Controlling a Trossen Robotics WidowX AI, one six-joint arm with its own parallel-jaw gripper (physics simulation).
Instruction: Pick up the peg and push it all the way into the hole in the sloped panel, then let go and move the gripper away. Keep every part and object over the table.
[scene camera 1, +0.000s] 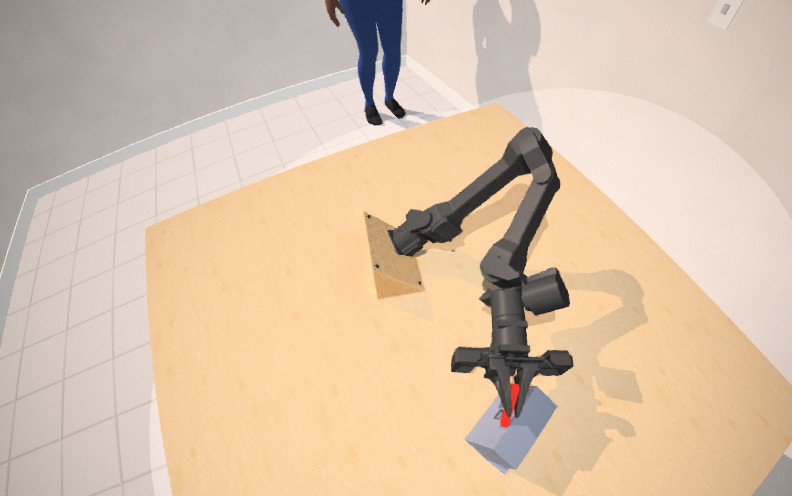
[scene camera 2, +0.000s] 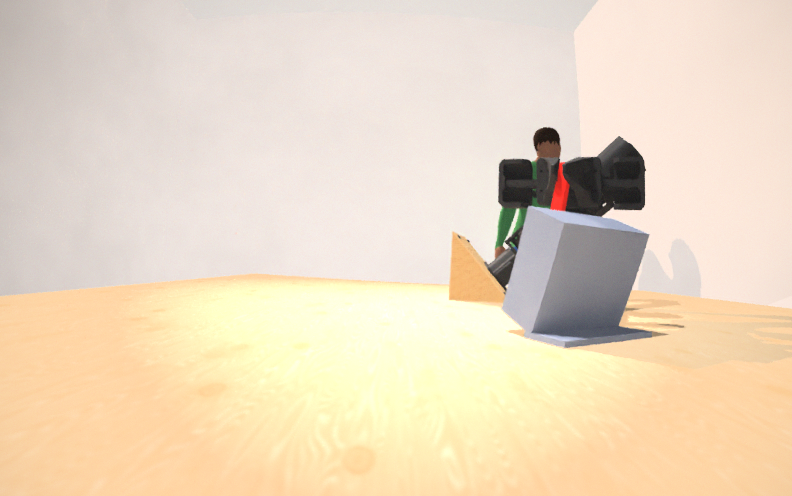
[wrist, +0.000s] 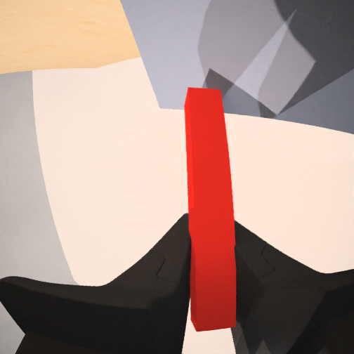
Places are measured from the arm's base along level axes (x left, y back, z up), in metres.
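Where they show: gripper, between the fingertips: (scene camera 1: 513, 417) (scene camera 2: 558, 168); arm's base, origin of its link: (scene camera 1: 400, 243) (scene camera 2: 495, 276).
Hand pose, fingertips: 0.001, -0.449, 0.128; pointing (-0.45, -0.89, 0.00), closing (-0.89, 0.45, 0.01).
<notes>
Each offset is from my fingertips to the top centre of the thing, as dx, dy, dz. "*": to the spot under its first point. Level surfaces: height alone.
The red peg {+0.009, +0.018, +0.017} (scene camera 1: 514, 392) (scene camera 2: 561, 189) (wrist: 212, 160) is a long square bar. My gripper (scene camera 1: 512, 411) (scene camera 2: 557, 185) (wrist: 203, 221) is shut on it, with part of the peg sticking out past the fingertips. The sloped panel {+0.025, -0.011, -0.046} (scene camera 1: 538, 407) (scene camera 2: 607, 223) (wrist: 170, 50) is the tilted top of a blue-grey block. In scene camera 1 the peg's far end lies over this face, right beside the dark outline of the hole {* +0.011, +0.016, -0.106} (scene camera 1: 498, 415). The peg partly covers the hole there. The wrist view does not show the hole. The gap between peg end and face cannot be judged.
A wooden wedge (scene camera 1: 388, 257) (scene camera 2: 467, 280) stands farther back on the table {dz -0.171} (scene camera 1: 263, 350) (scene camera 2: 292, 379), with the arm's far end at its slope. A person (scene camera 1: 379, 46) (scene camera 2: 547, 148) stands behind the table.
</notes>
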